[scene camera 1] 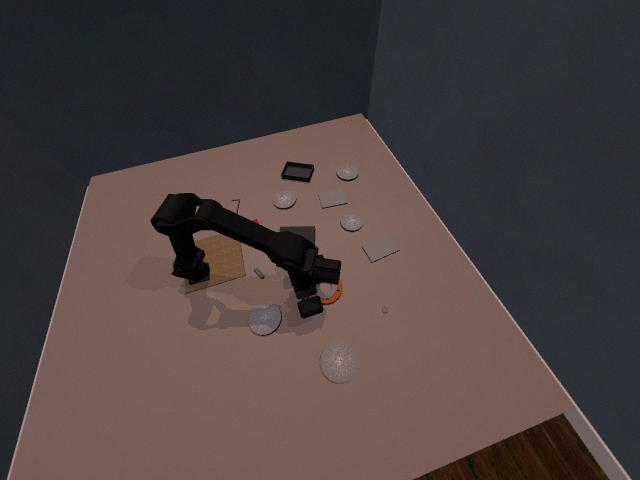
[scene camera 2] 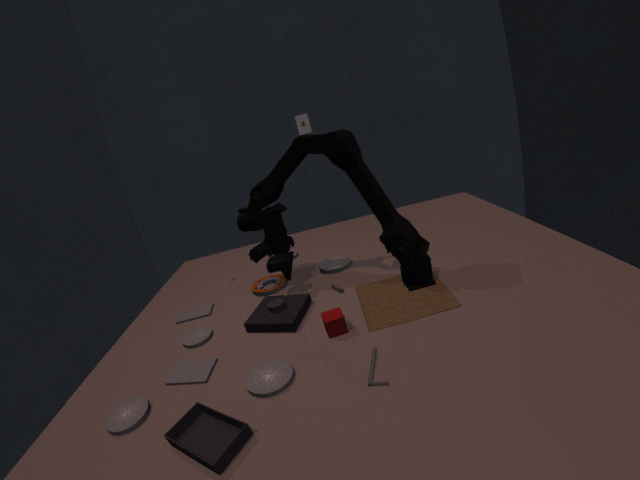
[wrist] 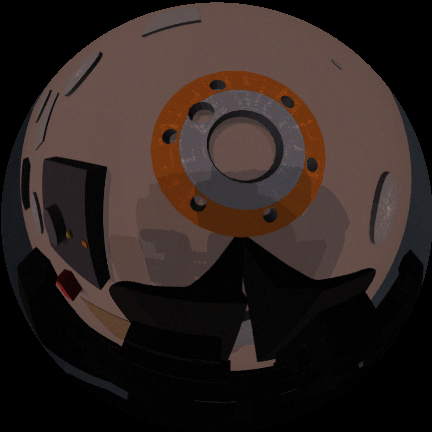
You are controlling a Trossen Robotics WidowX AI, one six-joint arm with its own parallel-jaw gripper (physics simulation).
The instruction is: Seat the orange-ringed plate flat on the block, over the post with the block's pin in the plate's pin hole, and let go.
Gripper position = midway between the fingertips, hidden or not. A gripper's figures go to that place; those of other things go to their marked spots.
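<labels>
My gripper (scene camera 2: 289, 279) is 0.92 m from the lens. The black tray (scene camera 2: 209, 437) is 0.55 m from the lens, so the tray is nearer to the lens than my gripper. As for the dark block (scene camera 2: 261, 320), it is 0.73 m from the lens, and the marked spots on the dark block and the black tray are 0.30 m apart.
</labels>
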